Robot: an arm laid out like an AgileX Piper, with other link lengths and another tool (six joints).
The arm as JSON. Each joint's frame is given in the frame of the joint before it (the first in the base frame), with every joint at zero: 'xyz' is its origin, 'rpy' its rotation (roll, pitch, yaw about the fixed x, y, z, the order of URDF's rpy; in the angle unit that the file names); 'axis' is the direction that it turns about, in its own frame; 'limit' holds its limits. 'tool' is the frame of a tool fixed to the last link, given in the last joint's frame.
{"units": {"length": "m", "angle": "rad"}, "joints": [
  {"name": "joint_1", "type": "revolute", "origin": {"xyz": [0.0, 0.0, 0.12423], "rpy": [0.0, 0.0, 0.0]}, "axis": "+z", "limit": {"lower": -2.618, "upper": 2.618}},
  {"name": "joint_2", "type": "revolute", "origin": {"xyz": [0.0, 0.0, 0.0], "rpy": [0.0, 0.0, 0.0]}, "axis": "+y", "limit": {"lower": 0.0, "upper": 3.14}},
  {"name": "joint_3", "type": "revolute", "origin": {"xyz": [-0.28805, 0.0, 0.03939], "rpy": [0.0, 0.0, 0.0]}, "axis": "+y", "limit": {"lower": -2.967, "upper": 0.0}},
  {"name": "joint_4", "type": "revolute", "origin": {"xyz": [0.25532, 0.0, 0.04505], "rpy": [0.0, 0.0, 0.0]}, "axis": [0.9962, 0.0, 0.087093], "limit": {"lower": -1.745, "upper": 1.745}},
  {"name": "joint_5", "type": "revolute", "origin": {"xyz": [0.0, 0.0, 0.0], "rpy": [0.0, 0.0, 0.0]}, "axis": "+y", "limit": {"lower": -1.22, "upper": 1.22}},
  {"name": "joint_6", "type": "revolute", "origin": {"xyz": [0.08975, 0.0, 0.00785], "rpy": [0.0, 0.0, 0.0]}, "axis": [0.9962, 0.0, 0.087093], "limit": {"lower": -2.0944, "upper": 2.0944}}
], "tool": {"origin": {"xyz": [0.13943, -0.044, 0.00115], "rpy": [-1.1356, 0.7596, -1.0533]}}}
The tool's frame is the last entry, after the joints.
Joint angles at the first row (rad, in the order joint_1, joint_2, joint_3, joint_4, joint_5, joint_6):
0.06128, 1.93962, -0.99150, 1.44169, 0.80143, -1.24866
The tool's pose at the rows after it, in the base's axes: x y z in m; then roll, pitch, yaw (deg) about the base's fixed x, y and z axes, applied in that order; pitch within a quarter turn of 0, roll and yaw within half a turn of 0:
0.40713 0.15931 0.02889 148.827 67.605 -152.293
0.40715 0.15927 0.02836 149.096 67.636 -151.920
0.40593 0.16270 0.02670 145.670 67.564 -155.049
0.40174 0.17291 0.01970 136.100 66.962 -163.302
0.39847 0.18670 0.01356 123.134 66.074 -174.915
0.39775 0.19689 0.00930 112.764 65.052 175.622
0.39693 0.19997 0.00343 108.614 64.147 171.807
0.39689 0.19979 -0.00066 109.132 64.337 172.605
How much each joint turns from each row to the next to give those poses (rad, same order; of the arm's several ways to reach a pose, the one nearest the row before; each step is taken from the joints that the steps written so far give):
-0.00001, -0.00001, 0.00000, 0.00159, 0.00202, -0.00237
0.00000, 0.00139, 0.00000, -0.00001, 0.00001, -0.00367
0.00001, 0.01085, 0.00000, 0.01530, 0.01584, -0.00373
0.00001, 0.03968, -0.00091, 0.04153, 0.05073, -0.01907
0.00000, 0.05300, 0.00000, 0.07008, 0.07240, -0.03648
-0.00194, 0.04845, -0.00154, 0.06145, 0.06505, -0.03775
-0.00389, 0.03269, 0.00004, 0.02706, 0.03147, -0.02347
0.00001, 0.01147, -0.00246, -0.00045, 0.00000, -0.01341

